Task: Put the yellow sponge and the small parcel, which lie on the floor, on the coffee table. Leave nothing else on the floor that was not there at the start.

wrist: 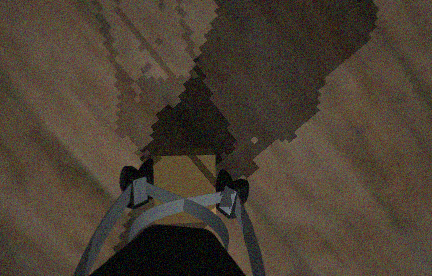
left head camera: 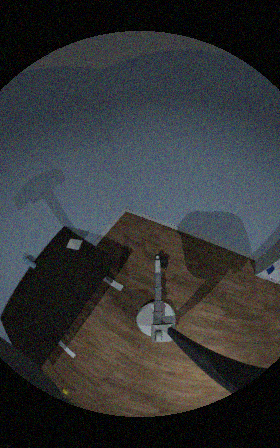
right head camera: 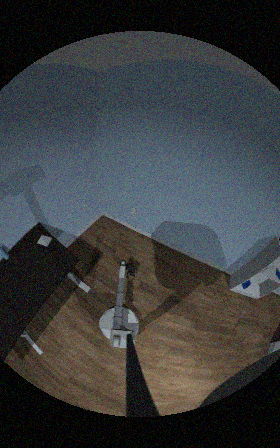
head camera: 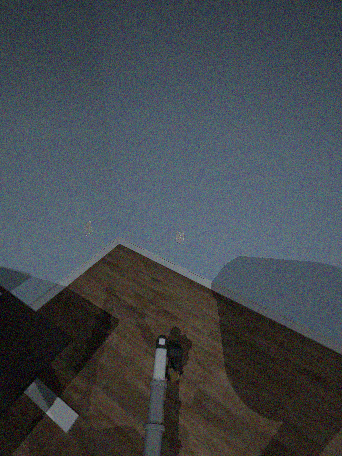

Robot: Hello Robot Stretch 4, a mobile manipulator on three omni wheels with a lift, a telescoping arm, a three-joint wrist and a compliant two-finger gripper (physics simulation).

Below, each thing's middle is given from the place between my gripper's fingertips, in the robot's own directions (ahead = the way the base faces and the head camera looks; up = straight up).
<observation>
Now: the small tan parcel (wrist: 188, 172) 10 mm above my hand.
</observation>
